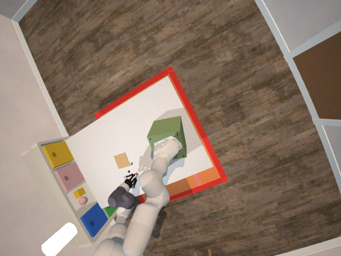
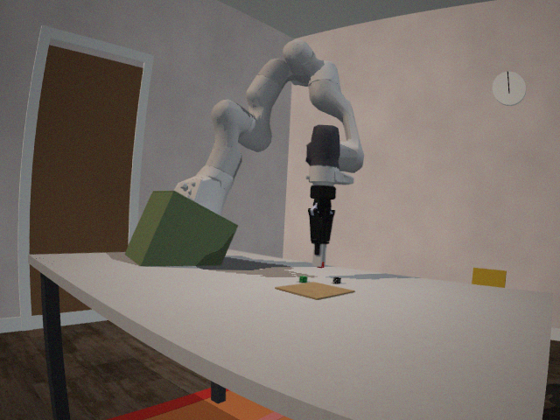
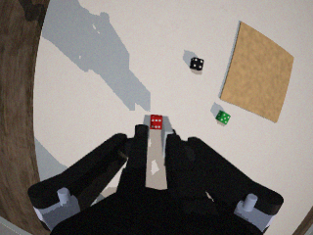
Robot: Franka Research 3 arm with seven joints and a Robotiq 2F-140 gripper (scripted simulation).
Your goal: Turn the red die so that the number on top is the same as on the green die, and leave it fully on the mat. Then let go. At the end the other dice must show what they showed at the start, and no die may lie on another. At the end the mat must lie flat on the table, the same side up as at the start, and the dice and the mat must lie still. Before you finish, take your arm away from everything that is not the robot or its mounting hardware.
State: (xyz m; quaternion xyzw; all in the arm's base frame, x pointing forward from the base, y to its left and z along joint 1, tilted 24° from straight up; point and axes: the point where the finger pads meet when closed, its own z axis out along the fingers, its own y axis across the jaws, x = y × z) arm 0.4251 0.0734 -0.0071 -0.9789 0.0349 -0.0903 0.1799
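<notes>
The tan mat lies 9 cm ahead of my hand, 19 cm to the right of it and 6 cm below it. The rest, counted from my hand: green die: 1 cm ahead, 11 cm to the right, 6 cm below; then black die: 9 cm ahead, 6 cm to the right, 6 cm below; then red die: 1 cm ahead, 3 cm below.
</notes>
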